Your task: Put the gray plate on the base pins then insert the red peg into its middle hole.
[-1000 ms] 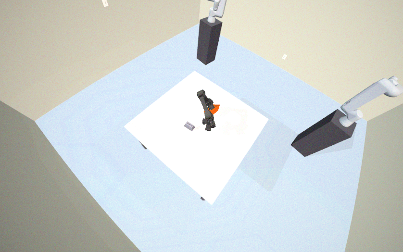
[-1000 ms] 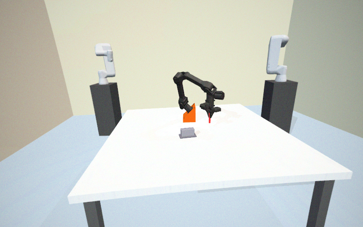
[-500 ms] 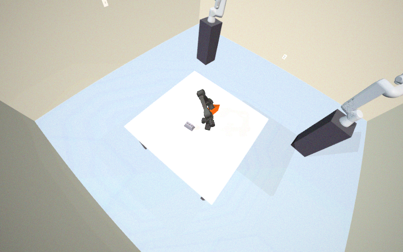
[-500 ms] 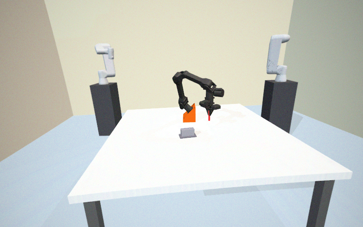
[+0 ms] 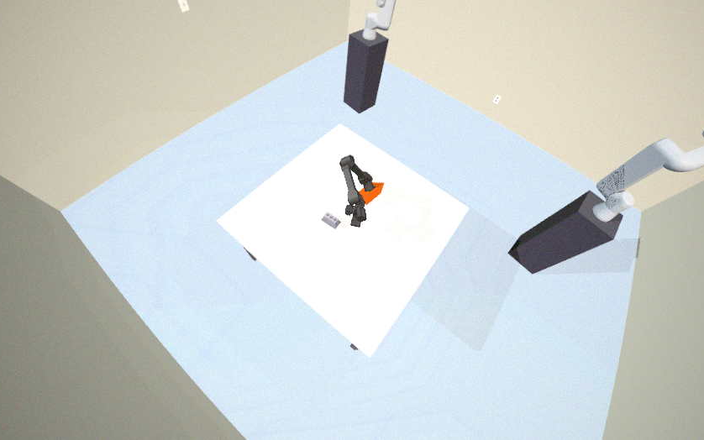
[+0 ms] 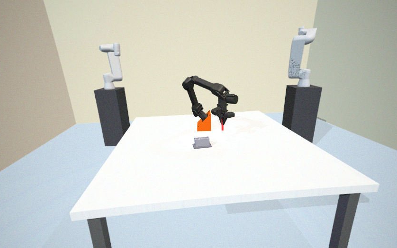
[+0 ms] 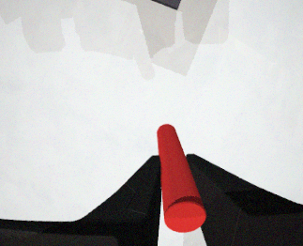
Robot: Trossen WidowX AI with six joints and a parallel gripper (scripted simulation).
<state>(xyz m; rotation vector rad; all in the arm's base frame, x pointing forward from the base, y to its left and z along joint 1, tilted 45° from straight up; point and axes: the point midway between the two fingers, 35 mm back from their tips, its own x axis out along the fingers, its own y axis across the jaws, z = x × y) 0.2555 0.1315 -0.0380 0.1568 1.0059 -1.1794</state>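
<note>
My gripper tip is 140 mm to the left of the gray plate, 90 mm short of it and 70 mm above it. The rest, counted from my gripper tip: red peg: right at my gripper tip; gray base: 140 mm to the right, 110 mm below, 90 mm ahead.
</note>
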